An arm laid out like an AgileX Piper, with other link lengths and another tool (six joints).
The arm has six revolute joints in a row. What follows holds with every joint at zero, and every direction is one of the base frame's. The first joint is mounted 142.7 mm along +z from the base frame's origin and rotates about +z. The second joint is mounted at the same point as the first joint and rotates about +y. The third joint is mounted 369.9 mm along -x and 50.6 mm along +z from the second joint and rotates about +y. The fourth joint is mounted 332.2 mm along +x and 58.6 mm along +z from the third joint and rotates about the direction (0.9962, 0, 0.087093). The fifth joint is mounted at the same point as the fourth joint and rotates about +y. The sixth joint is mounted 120.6 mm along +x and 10.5 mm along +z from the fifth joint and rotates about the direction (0.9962, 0, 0.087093). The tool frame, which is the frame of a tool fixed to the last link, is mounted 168.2 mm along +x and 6 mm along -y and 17.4 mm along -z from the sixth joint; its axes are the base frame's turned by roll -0.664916, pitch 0.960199 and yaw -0.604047 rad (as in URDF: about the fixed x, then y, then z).
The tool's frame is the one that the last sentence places.
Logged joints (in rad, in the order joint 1, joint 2, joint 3, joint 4, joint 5, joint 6), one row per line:
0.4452 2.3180 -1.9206 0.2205 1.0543 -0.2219
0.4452 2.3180 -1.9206 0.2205 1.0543 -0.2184
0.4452 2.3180 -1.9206 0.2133 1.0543 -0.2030
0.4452 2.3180 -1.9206 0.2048 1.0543 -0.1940
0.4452 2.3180 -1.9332 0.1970 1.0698 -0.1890
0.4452 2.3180 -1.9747 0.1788 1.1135 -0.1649
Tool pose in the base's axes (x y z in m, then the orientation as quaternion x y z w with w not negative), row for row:
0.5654 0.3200 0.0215 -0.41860 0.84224 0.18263 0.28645
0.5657 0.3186 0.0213 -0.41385 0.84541 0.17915 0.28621
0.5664 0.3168 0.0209 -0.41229 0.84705 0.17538 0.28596
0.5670 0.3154 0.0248 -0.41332 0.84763 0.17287 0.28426
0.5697 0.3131 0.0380 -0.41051 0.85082 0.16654 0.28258
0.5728 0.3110 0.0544 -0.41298 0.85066 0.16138 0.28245
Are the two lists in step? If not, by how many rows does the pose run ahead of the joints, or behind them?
The pose runs 1 row ahead of the joints: the pose in row i belongs to the joints in row i + 1.
